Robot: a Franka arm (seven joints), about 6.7 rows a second.
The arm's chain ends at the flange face. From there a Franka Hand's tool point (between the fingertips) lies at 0.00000 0.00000 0.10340 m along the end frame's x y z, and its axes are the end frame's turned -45 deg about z.
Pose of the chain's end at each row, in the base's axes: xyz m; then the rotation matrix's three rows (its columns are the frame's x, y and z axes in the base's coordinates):
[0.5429 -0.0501 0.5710], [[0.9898 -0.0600 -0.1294], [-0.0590 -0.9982 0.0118], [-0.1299 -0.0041 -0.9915]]
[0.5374 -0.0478 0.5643], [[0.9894 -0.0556 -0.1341], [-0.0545 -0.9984 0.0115], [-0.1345 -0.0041 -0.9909]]
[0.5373 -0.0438 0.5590], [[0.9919 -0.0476 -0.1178], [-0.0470 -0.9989 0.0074], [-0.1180 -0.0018 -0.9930]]
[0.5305 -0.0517 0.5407], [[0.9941 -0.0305 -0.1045], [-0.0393 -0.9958 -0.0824], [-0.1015 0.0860 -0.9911]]
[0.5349 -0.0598 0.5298], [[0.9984 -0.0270 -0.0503], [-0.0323 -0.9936 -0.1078], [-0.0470 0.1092 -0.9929]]
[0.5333 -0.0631 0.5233], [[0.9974 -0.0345 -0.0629], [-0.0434 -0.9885 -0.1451], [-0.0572 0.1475 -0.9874]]
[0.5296 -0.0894 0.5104], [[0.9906 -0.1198 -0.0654], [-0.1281 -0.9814 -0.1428], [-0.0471 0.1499 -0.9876]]
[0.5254 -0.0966 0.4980], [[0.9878 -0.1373 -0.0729], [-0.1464 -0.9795 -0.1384], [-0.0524 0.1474 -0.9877]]
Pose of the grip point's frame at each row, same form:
[0.5295 -0.0489 0.4685], [[0.7423 0.6575 -0.1294], [0.6641 -0.7476 0.0118], [-0.0890 -0.0948 -0.9915]]
[0.5235 -0.0466 0.4618], [[0.7389 0.6603 -0.1341], [0.6674 -0.7445 0.0115], [-0.0922 -0.0980 -0.9909]]
[0.5251 -0.0430 0.4563], [[0.7350 0.6677 -0.1178], [0.6731 -0.7396 0.0074], [-0.0822 -0.0847 -0.9930]]
[0.5197 -0.0602 0.4382], [[0.7245 0.6814 -0.1045], [0.6763 -0.7319 -0.0824], [-0.1326 -0.0110 -0.9911]]
[0.5297 -0.0709 0.4271], [[0.7251 0.6869 -0.0503], [0.6797 -0.7254 -0.1078], [-0.1105 0.0440 -0.9929]]
[0.5268 -0.0781 0.4212], [[0.7297 0.6809 -0.0629], [0.6683 -0.7297 -0.1451], [-0.1447 0.0639 -0.9874]]
[0.5228 -0.1042 0.4083], [[0.7852 0.6157 -0.0654], [0.6034 -0.7845 -0.1428], [-0.1393 0.0727 -0.9876]]
[0.5179 -0.1109 0.3959], [[0.7956 0.6014 -0.0729], [0.5891 -0.7961 -0.1384], [-0.1413 0.0672 -0.9877]]

